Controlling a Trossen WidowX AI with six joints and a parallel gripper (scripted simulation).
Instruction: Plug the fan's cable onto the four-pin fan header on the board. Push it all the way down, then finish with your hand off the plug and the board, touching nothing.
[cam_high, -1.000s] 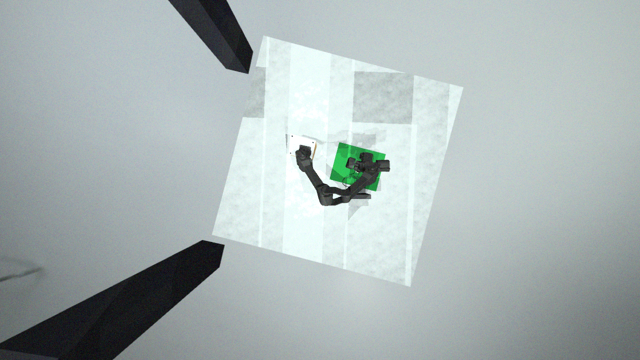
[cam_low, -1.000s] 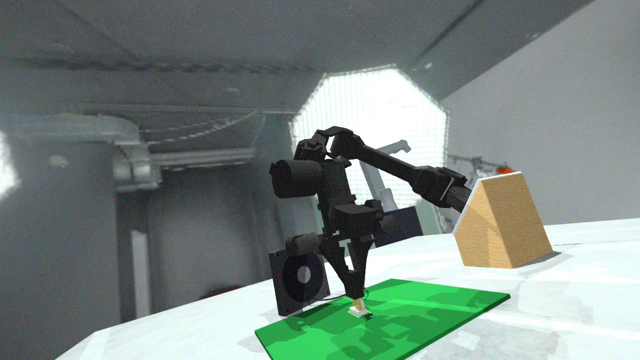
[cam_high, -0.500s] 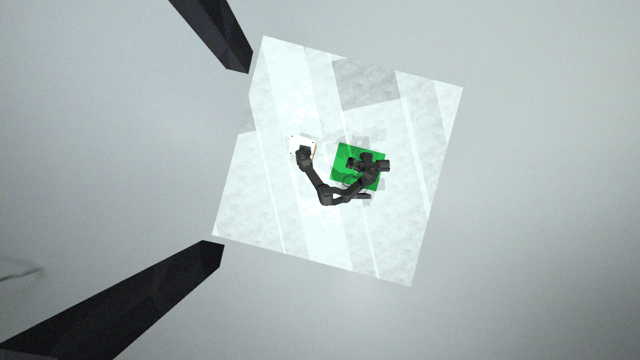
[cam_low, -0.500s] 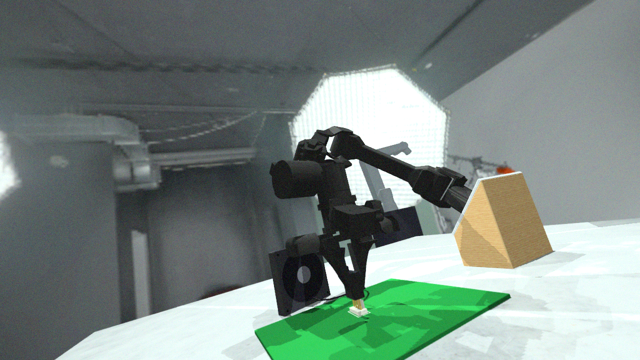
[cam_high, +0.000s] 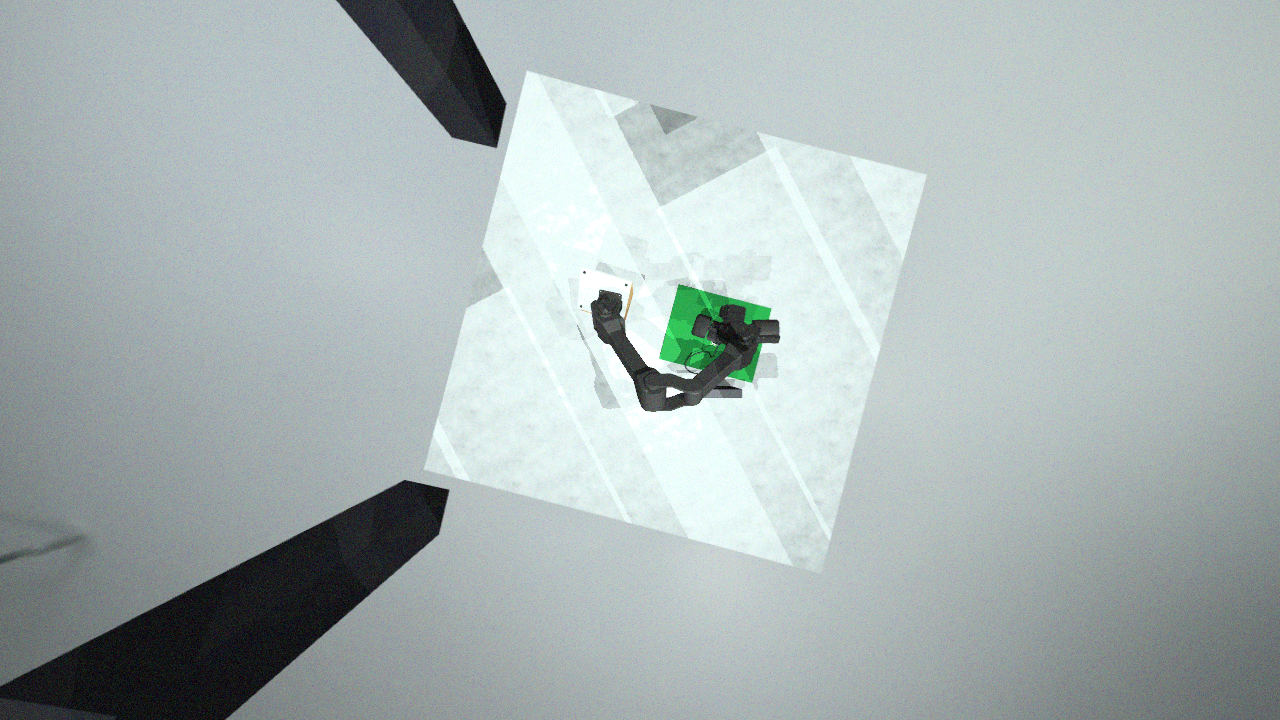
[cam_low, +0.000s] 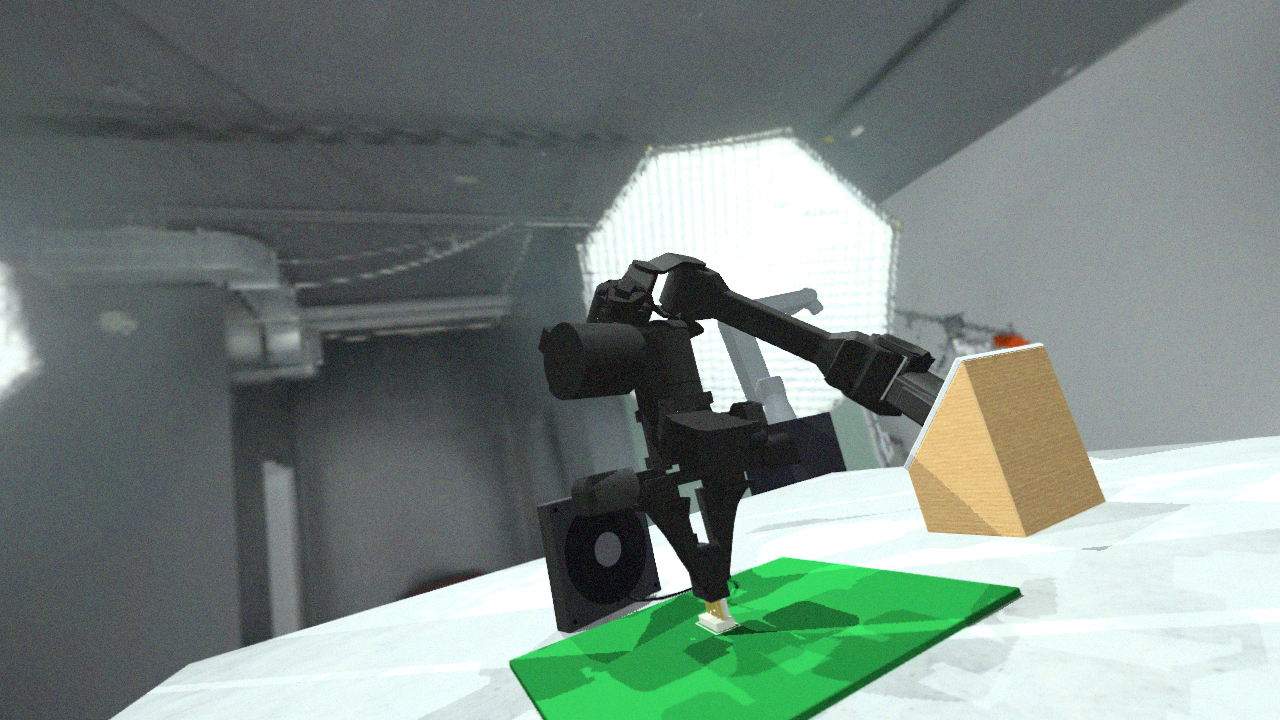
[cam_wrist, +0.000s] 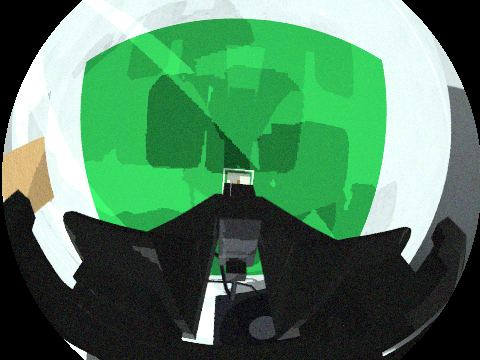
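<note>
The dark fan plug is 1 cm to the right of my gripper tip and 1 cm above it. From my gripper tip the other things lie so: black fan (15 cm to the right, 2 cm ahead, 2 cm above); green board (5 cm below, 1 cm to the left, 1 cm behind); white four-pin fan header (4 cm below, 1 cm to the right).
</note>
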